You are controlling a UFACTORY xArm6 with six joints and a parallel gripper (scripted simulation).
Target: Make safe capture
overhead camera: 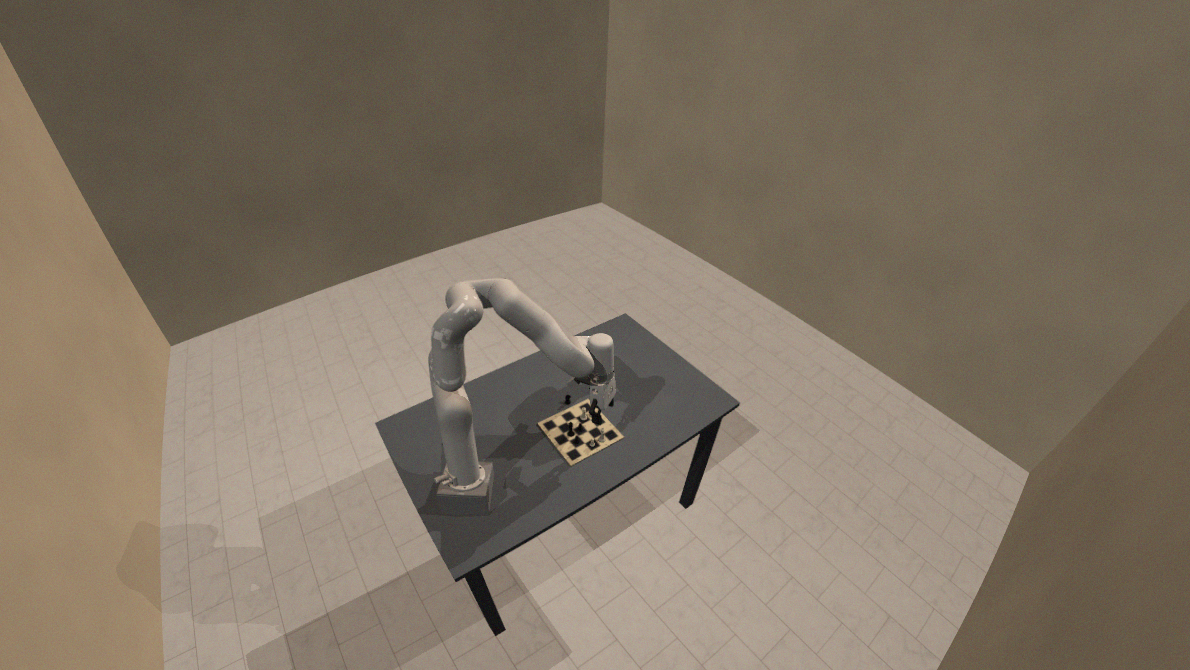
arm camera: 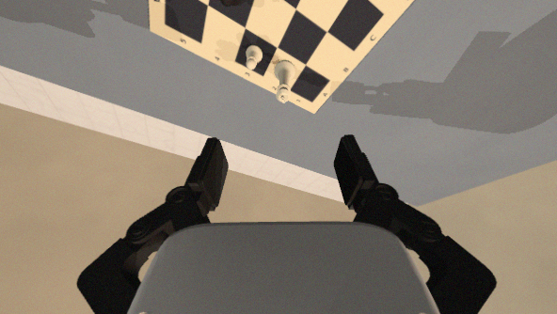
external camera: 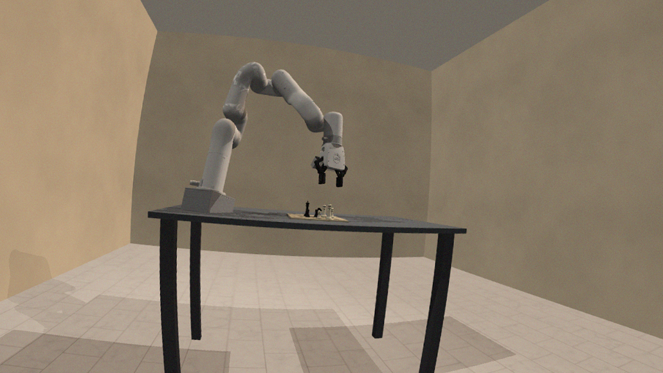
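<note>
Now: the white bishop 110 mm below my hand. Round my hand: chessboard (140 mm below, 80 mm to the left, 30 mm behind); white pawn (130 mm below, 40 mm behind).
</note>
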